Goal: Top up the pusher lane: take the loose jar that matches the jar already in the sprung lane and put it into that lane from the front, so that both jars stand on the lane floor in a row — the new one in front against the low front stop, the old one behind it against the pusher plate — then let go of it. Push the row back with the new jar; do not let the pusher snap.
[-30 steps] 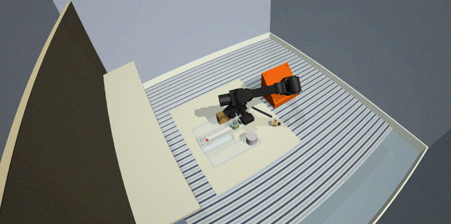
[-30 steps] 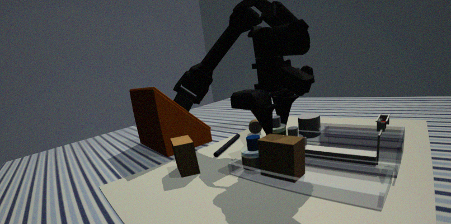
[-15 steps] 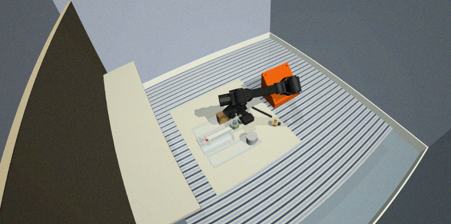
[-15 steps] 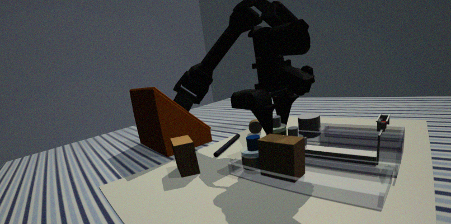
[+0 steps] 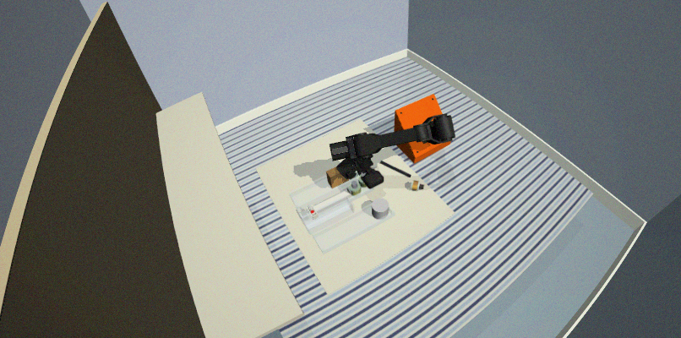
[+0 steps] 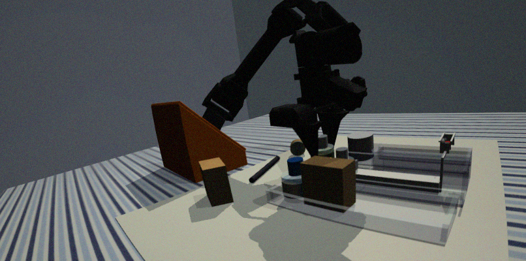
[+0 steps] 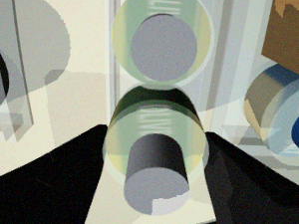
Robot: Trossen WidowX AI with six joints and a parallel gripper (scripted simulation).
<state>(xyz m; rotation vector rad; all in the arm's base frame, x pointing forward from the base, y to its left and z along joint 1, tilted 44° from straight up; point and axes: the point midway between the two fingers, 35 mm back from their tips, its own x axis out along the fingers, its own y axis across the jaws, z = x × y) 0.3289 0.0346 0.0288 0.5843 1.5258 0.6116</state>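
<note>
The blue-lidded jar is 80 mm to the right of my gripper tip, 10 mm below it and 10 mm ahead of it. The rest, counted from my gripper tip: pusher plate: 150 mm ahead, 30 mm to the left; grey can: 130 mm to the left, 20 mm below, 10 mm ahead; clear lane tray: 150 mm ahead, 30 mm to the left, 30 mm below.
</note>
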